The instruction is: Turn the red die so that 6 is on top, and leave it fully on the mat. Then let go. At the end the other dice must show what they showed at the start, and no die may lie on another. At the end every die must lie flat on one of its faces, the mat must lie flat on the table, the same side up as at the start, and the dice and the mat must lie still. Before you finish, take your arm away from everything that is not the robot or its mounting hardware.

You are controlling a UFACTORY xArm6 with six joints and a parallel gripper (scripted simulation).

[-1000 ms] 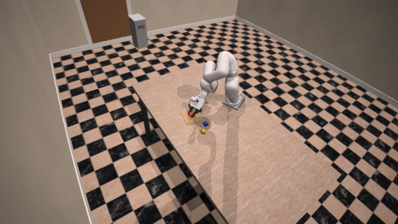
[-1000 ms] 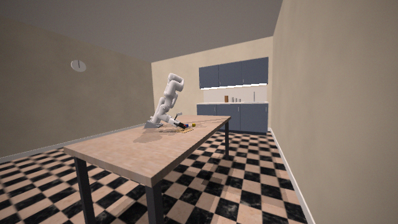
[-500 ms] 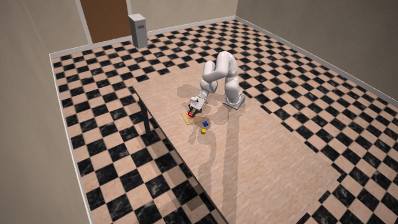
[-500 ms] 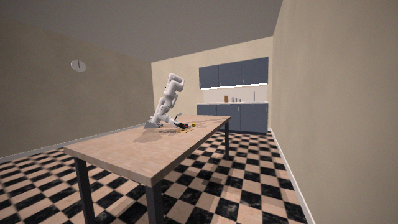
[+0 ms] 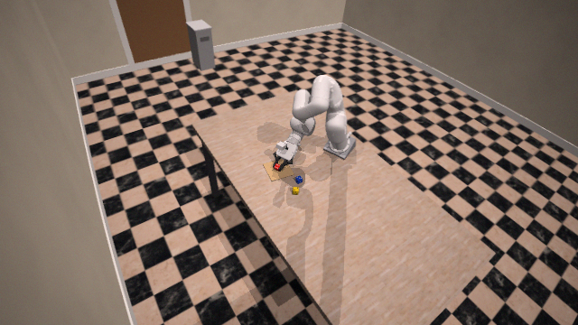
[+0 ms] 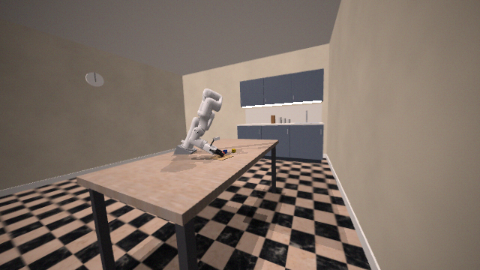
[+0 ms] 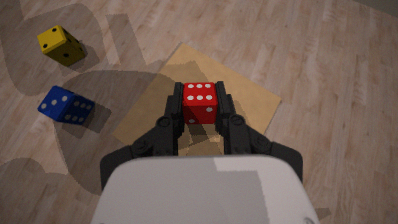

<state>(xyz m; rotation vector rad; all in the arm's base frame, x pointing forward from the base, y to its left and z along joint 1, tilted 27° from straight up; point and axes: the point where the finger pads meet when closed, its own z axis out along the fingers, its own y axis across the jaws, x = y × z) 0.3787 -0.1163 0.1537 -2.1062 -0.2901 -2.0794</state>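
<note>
My gripper is now right at the red die. Also, from my hand: tan mat: 30 mm below; then yellow die: 190 mm to the left, 40 mm ahead, 20 mm below; then blue die: 140 mm to the left, 30 mm behind, 20 mm below.
</note>
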